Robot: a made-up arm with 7 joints.
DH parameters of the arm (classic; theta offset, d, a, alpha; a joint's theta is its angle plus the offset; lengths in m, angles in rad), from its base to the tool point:
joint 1: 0 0.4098 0 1.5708
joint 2: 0 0.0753 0 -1.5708
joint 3: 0 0.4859 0.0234 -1.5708
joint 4: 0 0.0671 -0.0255 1.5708
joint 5: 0 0.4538 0 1.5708
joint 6: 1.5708 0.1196 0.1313 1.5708
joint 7: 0 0.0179 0 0
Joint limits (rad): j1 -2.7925..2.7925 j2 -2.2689..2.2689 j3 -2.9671..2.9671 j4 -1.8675..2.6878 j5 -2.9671..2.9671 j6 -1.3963..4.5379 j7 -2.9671..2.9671
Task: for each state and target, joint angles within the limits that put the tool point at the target. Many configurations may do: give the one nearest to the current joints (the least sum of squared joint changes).
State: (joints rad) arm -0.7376 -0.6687 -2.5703 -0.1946 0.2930 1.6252 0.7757
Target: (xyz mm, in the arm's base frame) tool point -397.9 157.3 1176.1
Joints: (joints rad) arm -0.6021 0.2536 -2.5551 0.5370 0.6717 2.1773 0.7757
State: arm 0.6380 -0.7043 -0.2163 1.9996 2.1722 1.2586 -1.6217
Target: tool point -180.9 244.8 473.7
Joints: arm 1.3373 -0.1720 0.7501 2.1566 2.5889 1.4925 -1.6217
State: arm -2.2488 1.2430 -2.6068 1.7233 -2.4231 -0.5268 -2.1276
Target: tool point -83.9 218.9 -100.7
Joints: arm -2.2913 1.6978 -2.9671 2.4509 -2.0722 -0.6230 -2.1276
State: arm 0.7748 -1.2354 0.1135 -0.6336 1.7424 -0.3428 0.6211
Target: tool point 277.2 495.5 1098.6
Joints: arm 0.8526 -1.2376 -0.0332 -1.2008 1.8662 -0.4978 0.6211
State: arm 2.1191 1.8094 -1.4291 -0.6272 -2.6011 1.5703 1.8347
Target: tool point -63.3 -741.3 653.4
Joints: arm 1.9447 1.5333 -1.5050 -1.1255 -2.4105 1.7006 1.8347
